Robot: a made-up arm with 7 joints. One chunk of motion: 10 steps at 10 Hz.
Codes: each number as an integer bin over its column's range. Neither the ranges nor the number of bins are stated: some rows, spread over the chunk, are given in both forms.
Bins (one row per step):
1: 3 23 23 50 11 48 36
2: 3 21 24 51 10 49 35
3: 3 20 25 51 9 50 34
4: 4 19 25 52 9 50 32
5: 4 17 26 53 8 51 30
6: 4 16 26 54 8 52 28
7: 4 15 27 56 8 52 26
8: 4 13 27 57 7 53 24
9: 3 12 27 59 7 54 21
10: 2 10 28 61 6 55 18
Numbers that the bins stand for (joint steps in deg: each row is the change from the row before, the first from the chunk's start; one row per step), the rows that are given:
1: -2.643 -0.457 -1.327 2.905 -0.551 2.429 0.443
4: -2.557 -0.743 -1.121 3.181 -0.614 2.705 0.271
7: -2.557 -1.029 -0.914 3.733 -0.646 2.981 0.014
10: -2.729 -1.386 -0.811 4.424 -0.710 3.395 -0.329
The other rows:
2: -2.643 -0.600 -1.224 3.043 -0.583 2.567 0.400
3: -2.643 -0.671 -1.121 3.043 -0.614 2.705 0.357
5: -2.557 -0.886 -1.017 3.319 -0.646 2.843 0.186
6: -2.557 -0.957 -1.017 3.457 -0.646 2.981 0.100
8: -2.557 -1.171 -0.914 3.871 -0.678 3.119 -0.071
9: -2.643 -1.243 -0.914 4.148 -0.678 3.257 -0.200

